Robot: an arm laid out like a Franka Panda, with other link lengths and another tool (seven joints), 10 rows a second.
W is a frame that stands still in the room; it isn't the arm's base.
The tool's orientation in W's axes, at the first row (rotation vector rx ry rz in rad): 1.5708 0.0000 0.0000
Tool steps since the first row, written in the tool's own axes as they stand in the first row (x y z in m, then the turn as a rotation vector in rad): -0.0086 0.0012 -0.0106 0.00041 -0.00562 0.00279; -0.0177 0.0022 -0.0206 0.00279 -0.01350 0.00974; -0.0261 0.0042 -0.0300 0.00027 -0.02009 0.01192; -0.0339 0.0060 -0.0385 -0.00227 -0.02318 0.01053; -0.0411 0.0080 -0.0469 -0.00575 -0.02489 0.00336
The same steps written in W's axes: -0.0086 0.0106 0.0012 0.00041 -0.00279 -0.00562; -0.0177 0.0206 0.0022 0.00279 -0.00974 -0.01350; -0.0261 0.0300 0.0042 0.00027 -0.01192 -0.02009; -0.0339 0.0385 0.0060 -0.00227 -0.01053 -0.02318; -0.0411 0.0469 0.0080 -0.00575 -0.00336 -0.02489
